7 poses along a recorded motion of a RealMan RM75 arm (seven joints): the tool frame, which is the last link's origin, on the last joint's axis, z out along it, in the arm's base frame.
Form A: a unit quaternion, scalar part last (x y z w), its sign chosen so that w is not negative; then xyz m.
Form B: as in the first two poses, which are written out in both.
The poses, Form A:
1: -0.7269 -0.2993 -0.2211 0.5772 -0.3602 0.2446 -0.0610
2: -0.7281 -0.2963 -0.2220 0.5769 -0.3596 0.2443 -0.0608
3: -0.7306 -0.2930 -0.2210 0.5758 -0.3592 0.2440 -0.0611
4: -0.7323 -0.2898 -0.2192 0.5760 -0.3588 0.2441 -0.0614
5: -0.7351 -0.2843 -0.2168 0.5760 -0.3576 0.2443 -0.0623
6: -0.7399 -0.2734 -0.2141 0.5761 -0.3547 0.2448 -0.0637
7: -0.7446 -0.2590 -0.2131 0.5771 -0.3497 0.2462 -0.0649
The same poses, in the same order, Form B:
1: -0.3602 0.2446 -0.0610 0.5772 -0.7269 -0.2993 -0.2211
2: -0.3596 0.2443 -0.0608 0.5769 -0.7281 -0.2963 -0.2220
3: -0.3592 0.2440 -0.0611 0.5758 -0.7306 -0.2930 -0.2210
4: -0.3588 0.2441 -0.0614 0.5760 -0.7323 -0.2898 -0.2192
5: -0.3576 0.2443 -0.0623 0.5760 -0.7351 -0.2843 -0.2168
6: -0.3547 0.2448 -0.0637 0.5761 -0.7399 -0.2734 -0.2141
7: -0.3497 0.2462 -0.0649 0.5771 -0.7446 -0.2590 -0.2131
